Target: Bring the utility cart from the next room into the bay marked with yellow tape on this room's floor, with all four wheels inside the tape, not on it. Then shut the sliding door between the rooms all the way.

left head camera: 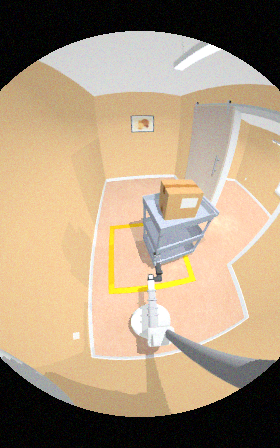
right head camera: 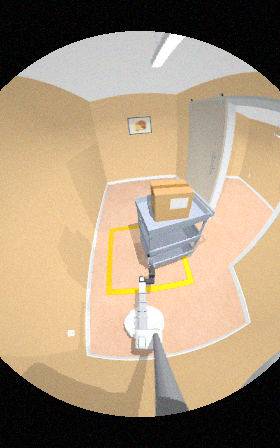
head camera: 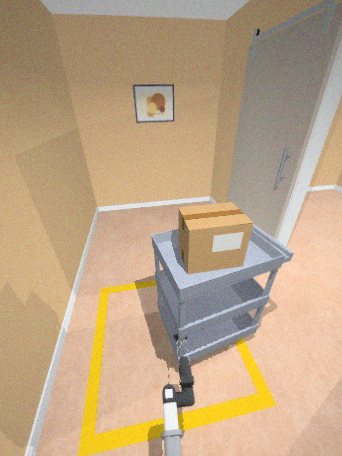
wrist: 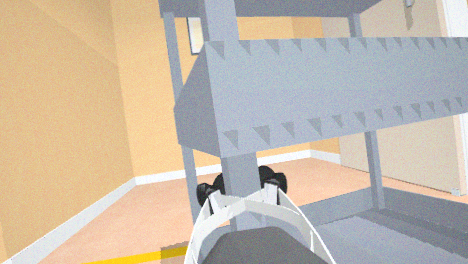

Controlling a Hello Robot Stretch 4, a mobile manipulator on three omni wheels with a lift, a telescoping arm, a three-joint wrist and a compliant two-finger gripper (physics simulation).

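Frame: origin at the robot's base, x ahead, y left, z up, level; metres.
Seen in the pictures: gripper, between the fingertips: (wrist: 248,183).
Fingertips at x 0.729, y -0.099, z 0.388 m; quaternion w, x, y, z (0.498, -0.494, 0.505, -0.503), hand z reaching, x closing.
A point is followed by its place in that frame.
The grey-blue utility cart (head camera: 220,281) @(x 0.725, y -0.282, z 0.801 m) (left head camera: 182,223) @(x 0.723, y -0.274, z 0.820 m) (right head camera: 180,223) @(x 0.743, y -0.346, z 0.810 m) (wrist: 325,85) @(x 0.697, y -0.177, z 0.472 m) stands upright, turned at an angle to the yellow tape bay (head camera: 96,360) @(x 0.816, y 0.505, z -0.026 m) (left head camera: 111,260) @(x 0.821, y 0.495, z -0.026 m) (right head camera: 109,260) @(x 0.851, y 0.505, z -0.026 m) (wrist: 140,257) @(x 1.482, y 0.344, z -0.027 m). It covers the bay's far right corner and part of its right side; its right part reaches outside the tape. Its wheels cannot be made out. My gripper (head camera: 181,339) (left head camera: 155,255) @(x 0.729, y -0.099, z 0.388 m) (right head camera: 150,257) @(x 0.729, y -0.099, z 0.388 m) (wrist: 248,183) @(x 0.729, y -0.099, z 0.388 m) is shut on the cart's near left corner post, below a shelf, with one fingertip on each side. The sliding door (head camera: 270,115) @(x 2.026, y -1.081, z 1.426 m) (left head camera: 207,145) @(x 1.996, y -1.084, z 1.282 m) (right head camera: 205,145) @(x 1.951, y -1.088, z 1.243 m) (wrist: 410,160) @(x 1.839, y -1.098, z 0.115 m) stands open, left of the doorway.
A cardboard box (head camera: 217,245) @(x 0.832, y -0.284, z 0.936 m) (left head camera: 180,202) @(x 0.829, y -0.256, z 0.954 m) (right head camera: 171,202) @(x 0.831, y -0.272, z 0.960 m) rides on the cart's top tray. The left wall and its white baseboard run along the bay's left side. A framed picture (head camera: 154,103) @(x 3.293, y -0.071, z 1.540 m) hangs on the far wall. The doorway is at the right, beyond the cart.
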